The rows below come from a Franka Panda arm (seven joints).
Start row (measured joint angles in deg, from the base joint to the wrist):
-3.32 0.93 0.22 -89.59 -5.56 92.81 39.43
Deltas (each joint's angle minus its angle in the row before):
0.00 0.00 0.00 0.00 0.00 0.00 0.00
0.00 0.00 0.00 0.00 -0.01 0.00 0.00
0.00 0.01 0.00 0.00 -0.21 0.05 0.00
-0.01 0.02 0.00 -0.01 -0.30 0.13 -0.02
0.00 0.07 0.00 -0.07 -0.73 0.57 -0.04
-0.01 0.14 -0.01 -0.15 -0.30 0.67 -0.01
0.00 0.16 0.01 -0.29 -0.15 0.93 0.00
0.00 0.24 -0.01 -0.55 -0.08 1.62 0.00
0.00 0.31 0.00 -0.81 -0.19 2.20 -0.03
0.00 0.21 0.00 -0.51 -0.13 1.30 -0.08
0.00 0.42 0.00 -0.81 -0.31 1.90 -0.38
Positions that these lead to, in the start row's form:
-3.32 0.93 0.22 -89.59 -5.56 92.81 39.43
-3.32 0.93 0.22 -89.59 -5.57 92.81 39.43
-3.32 0.94 0.22 -89.59 -5.78 92.86 39.43
-3.33 0.96 0.22 -89.60 -6.08 92.99 39.41
-3.33 1.03 0.22 -89.67 -6.81 93.56 39.37
-3.34 1.17 0.21 -89.82 -7.11 94.23 39.36
-3.34 1.33 0.22 -90.11 -7.26 95.16 39.36
-3.34 1.57 0.21 -90.66 -7.34 96.78 39.36
-3.34 1.88 0.21 -91.47 -7.53 98.98 39.33
-3.34 2.09 0.21 -91.98 -7.66 100.28 39.25
-3.34 2.51 0.21 -92.79 -7.97 102.18 38.87

